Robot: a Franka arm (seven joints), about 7 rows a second.
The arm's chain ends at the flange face. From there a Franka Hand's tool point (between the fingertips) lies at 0.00 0.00 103.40 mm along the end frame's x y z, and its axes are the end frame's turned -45 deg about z.
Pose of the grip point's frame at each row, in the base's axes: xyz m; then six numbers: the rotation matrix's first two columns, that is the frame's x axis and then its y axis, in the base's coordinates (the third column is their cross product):
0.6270 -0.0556 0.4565 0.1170 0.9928 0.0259 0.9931 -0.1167 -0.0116
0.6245 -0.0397 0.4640 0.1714 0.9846 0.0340 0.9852 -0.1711 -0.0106
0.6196 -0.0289 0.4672 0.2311 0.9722 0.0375 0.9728 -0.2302 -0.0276
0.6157 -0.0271 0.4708 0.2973 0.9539 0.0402 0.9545 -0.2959 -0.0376
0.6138 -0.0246 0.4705 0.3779 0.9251 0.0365 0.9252 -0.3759 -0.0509
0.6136 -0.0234 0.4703 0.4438 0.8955 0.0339 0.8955 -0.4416 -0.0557
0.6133 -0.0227 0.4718 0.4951 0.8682 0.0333 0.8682 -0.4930 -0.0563
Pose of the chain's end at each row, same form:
0.6279 -0.0584 0.5599 0.7850 0.6195 0.0101 0.6195 -0.7845 -0.0265
0.6250 -0.0434 0.5673 0.8178 0.5752 0.0165 0.5754 -0.8172 -0.0315
0.6215 -0.0333 0.5705 0.8513 0.5247 0.0070 0.5245 -0.8502 -0.0460
0.6182 -0.0322 0.5740 0.8852 0.4653 0.0018 0.4647 -0.8837 -0.0550
0.6173 -0.0301 0.5737 0.9214 0.3883 -0.0102 0.3870 -0.9199 -0.0618
0.6172 -0.0291 0.5735 0.9470 0.3210 -0.0154 0.3194 -0.9455 -0.0634
0.6167 -0.0286 0.5750 0.9640 0.2653 -0.0163 0.2638 -0.9625 -0.0634

